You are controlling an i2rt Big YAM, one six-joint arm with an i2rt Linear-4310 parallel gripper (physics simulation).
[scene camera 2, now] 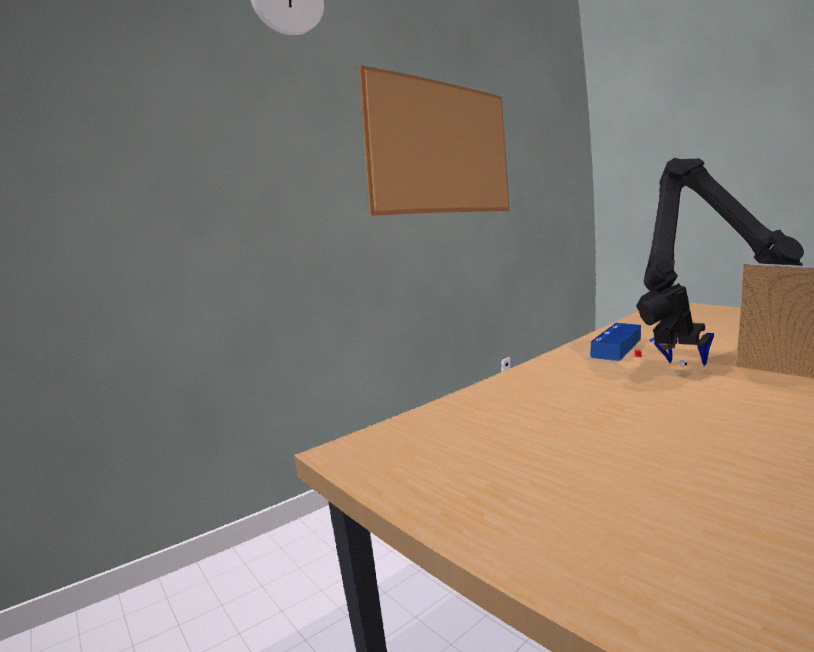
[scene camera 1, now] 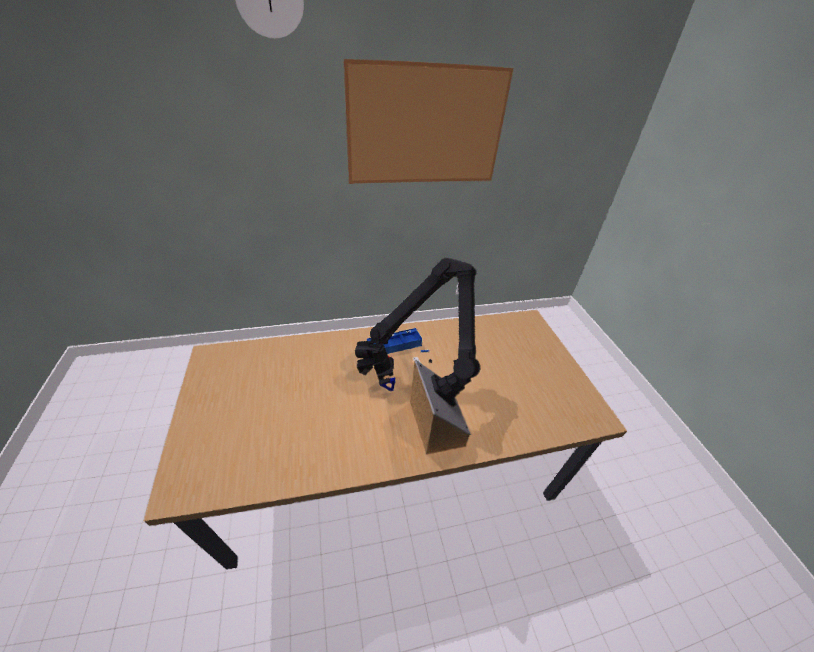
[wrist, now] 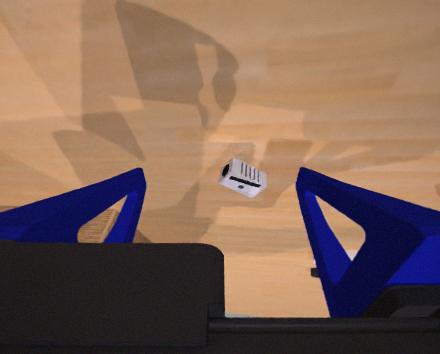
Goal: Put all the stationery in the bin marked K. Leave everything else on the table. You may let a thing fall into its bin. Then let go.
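Frame: origin at the arm's base, x left, y back, z up, level; millimetres.
Seen in the pictures: gripper, between the fingertips: (scene camera 2: 687, 363) (scene camera 1: 391, 382) (wrist: 220, 176); arm's base, origin of its link: (scene camera 2: 783, 299) (scene camera 1: 441, 391).
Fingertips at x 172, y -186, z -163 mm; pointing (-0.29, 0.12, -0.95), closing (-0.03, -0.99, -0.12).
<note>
Offsets run from my fingertips to a thing's middle. "spot": to the spot under its first point.
A small white sharpener-like block @(dz -1, dx -2, dy -13 mm) (wrist: 243, 177) (scene camera 2: 682, 362) with a dark round hole and dark lines lies on the table. My gripper (wrist: 220, 176) (scene camera 2: 687, 362) (scene camera 1: 387, 384) is open and empty, its blue fingers spread on either side above the block, which is nearer the right finger in the wrist view. The blue compartment bin @(dz +16, dx -33, dy -234 mm) (scene camera 1: 407, 340) (scene camera 2: 614, 341) stands toward the back of the table. The letter K is not readable. A small blue piece @(dz -2, dx -178, dy -186 mm) (scene camera 1: 424, 351) (scene camera 2: 652, 339) lies near the bin; its kind is too small to tell.
A red die @(dz +1, dx +5, dy -145 mm) (scene camera 2: 638, 353) lies beside the bin. A small dark thing @(dz -3, dx -192, dy -120 mm) (scene camera 1: 430, 360) lies between the bin and the arm's wooden pedestal (scene camera 1: 445, 440) (scene camera 2: 774, 319). A white and black piece @(spot: dz -1, dx -187, dy -114 mm) (wrist: 314, 272) is partly hidden by the right finger in the wrist view.
</note>
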